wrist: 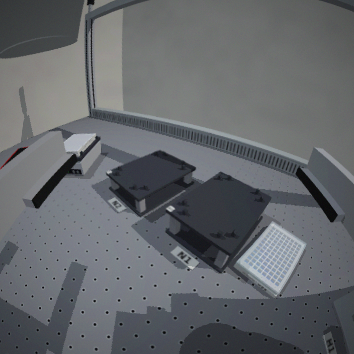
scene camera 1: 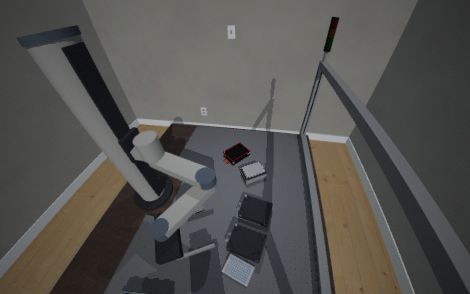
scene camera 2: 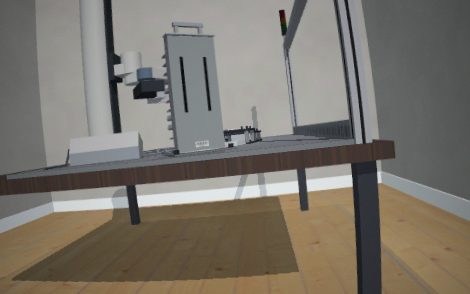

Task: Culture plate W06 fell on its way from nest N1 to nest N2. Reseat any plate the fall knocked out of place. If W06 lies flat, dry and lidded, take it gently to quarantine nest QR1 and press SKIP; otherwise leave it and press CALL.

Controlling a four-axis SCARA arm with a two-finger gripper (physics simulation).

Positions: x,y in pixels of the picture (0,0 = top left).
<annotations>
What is my gripper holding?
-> Nothing.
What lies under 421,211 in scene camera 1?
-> A railing with signal tower.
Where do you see a button box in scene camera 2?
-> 121,146
</annotations>
